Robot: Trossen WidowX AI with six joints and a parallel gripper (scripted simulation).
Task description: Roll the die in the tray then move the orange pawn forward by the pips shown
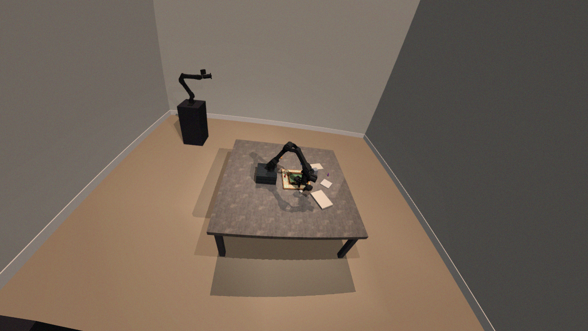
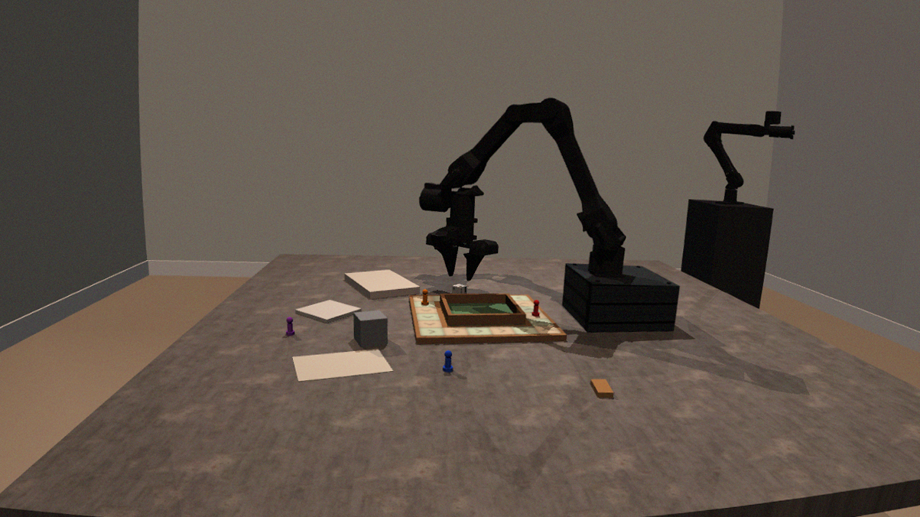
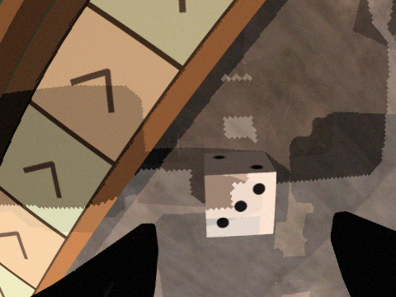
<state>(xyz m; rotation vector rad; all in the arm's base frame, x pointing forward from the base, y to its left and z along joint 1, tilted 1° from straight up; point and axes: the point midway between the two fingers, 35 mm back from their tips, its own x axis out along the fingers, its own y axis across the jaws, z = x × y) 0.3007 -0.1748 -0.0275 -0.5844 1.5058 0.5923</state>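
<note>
My gripper tip is 30 mm above the white die. Round my gripper tip: white slab 200 mm ahead, 80 mm to the right, 30 mm below; then orange pawn 120 mm to the left, 80 mm ahead, 20 mm below; then red pawn 190 mm to the left, 150 mm behind, 20 mm below.
</note>
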